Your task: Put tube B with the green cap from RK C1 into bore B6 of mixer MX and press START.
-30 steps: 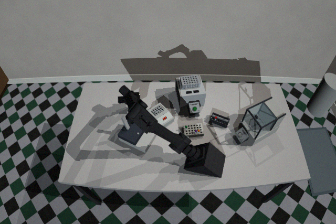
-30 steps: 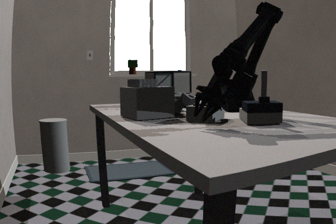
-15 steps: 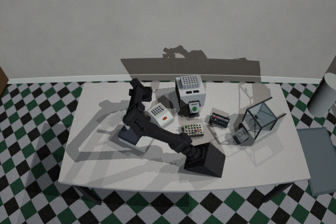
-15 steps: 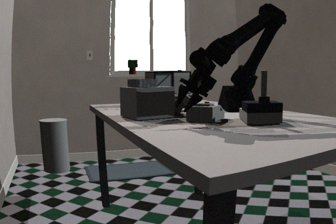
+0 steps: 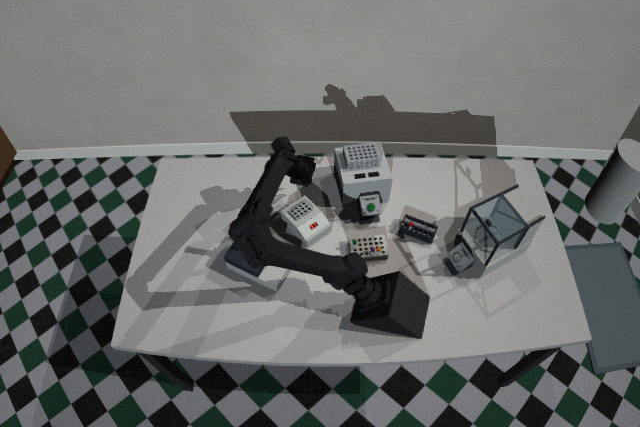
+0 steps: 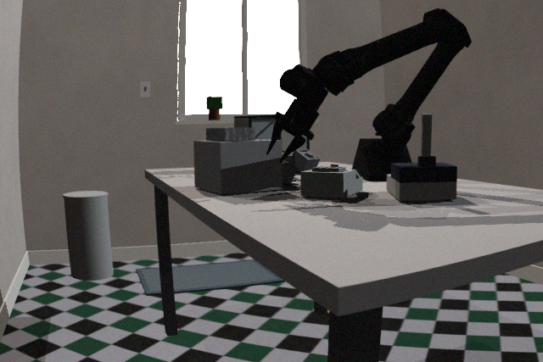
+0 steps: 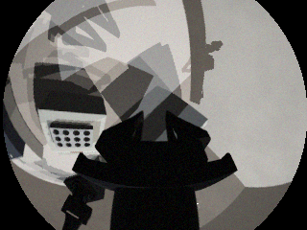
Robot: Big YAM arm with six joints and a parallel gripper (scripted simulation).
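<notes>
My gripper is now 23 cm past the tube B, 19 cm to the left of it and 7 cm above it. From my hand the other things lie so: dry block DB (15 cm behind, 1 cm to the right, 7 cm below); bore block (8 cm ahead, 18 cm to the right, 5 cm above); green start key (9 cm behind, 23 cm to the right, 3 cm below).
</notes>
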